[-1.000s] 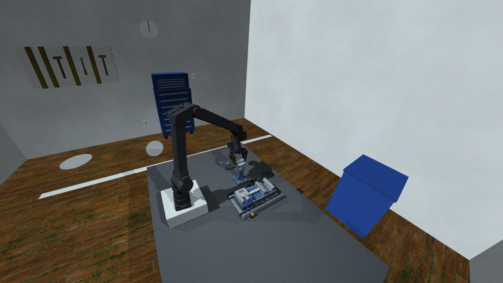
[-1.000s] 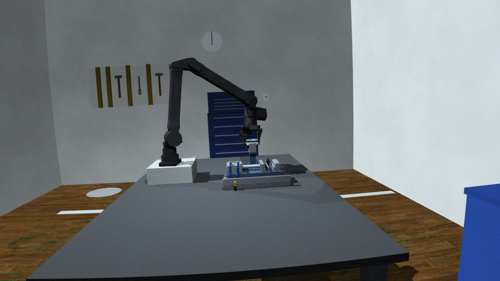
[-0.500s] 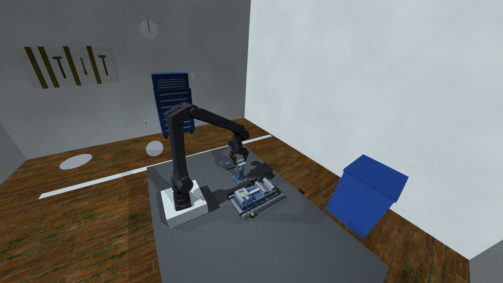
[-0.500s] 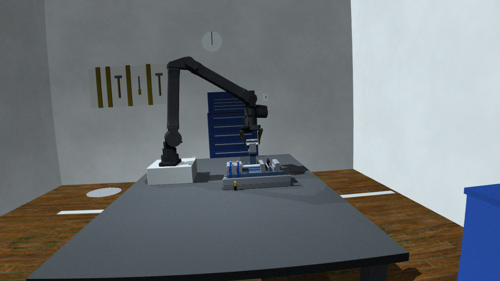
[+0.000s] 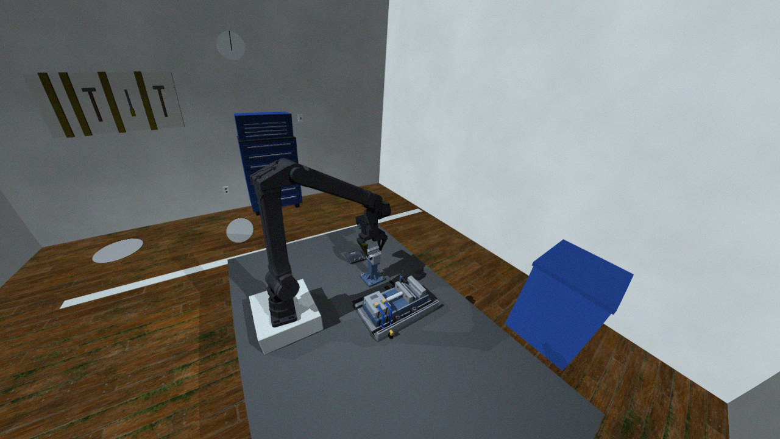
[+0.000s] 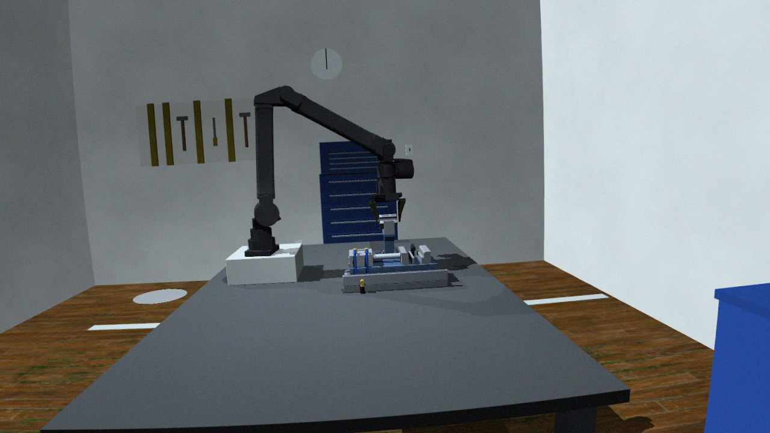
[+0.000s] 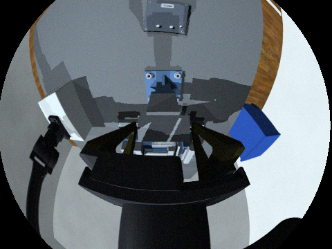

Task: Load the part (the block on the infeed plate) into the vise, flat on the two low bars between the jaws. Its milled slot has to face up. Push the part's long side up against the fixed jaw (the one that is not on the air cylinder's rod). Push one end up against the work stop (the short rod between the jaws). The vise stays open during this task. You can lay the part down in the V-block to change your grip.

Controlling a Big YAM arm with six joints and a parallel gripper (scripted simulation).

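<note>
Now: the part 1 cm to the right of my hand. Round my hand: air cylinder 22 cm to the right, 8 cm below, 8 cm behind; then vise 21 cm to the right, 12 cm below, 2 cm ahead.
</note>
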